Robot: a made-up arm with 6 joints.
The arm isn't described. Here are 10 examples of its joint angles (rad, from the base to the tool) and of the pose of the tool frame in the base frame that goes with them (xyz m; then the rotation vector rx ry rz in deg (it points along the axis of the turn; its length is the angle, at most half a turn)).
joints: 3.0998 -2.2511 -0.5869 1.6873 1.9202 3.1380
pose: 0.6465 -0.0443 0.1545 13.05 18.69 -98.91
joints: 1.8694 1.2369 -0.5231 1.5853 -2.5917 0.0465
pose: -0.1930 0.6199 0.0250 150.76 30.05 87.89
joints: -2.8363 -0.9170 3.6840 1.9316 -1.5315 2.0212
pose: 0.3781 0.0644 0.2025 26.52 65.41 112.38
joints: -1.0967 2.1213 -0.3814 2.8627 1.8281 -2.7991
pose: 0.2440 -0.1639 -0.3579 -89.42 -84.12 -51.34
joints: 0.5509 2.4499 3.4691 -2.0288 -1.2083 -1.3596
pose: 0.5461 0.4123 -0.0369 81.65 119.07 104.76
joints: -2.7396 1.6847 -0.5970 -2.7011 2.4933 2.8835
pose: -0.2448 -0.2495 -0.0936 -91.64 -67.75 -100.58
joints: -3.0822 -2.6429 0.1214 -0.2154 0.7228 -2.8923
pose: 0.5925 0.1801 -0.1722 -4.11 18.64 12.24
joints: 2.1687 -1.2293 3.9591 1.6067 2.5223 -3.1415
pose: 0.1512 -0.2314 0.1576 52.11 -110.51 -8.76
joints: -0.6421 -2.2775 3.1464 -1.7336 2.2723 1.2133
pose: -0.2584 0.2232 -0.5530 -39.54 28.98 -159.71
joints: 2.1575 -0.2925 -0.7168 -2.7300 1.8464 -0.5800
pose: -0.1798 0.0254 0.5783 68.65 26.17 -45.05
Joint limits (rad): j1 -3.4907..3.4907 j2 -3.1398..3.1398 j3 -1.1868..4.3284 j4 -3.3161..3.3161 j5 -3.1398..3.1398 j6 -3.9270..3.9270
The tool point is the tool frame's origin. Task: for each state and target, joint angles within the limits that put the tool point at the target. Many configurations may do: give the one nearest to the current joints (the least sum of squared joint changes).
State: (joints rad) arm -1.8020 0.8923 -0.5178 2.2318 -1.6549 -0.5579
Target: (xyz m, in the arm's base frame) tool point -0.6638 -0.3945 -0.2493
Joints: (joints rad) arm -2.6698 1.7657 0.3110 1.9133 -1.6549 -0.5579
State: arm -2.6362 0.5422 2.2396 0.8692 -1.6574 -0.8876
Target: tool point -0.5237 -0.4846 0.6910
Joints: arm -2.2645 1.3292 2.2444 0.8932 -1.6574 -0.8876
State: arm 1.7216 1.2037 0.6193 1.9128 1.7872 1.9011
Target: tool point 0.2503 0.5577 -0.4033
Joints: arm 1.0947 1.9573 0.1331 1.7967 1.7872 1.9011
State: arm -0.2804 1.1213 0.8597 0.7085 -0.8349 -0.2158
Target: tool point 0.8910 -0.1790 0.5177
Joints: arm -0.0832 1.1143 0.9682 0.7881 -0.8349 -0.2158
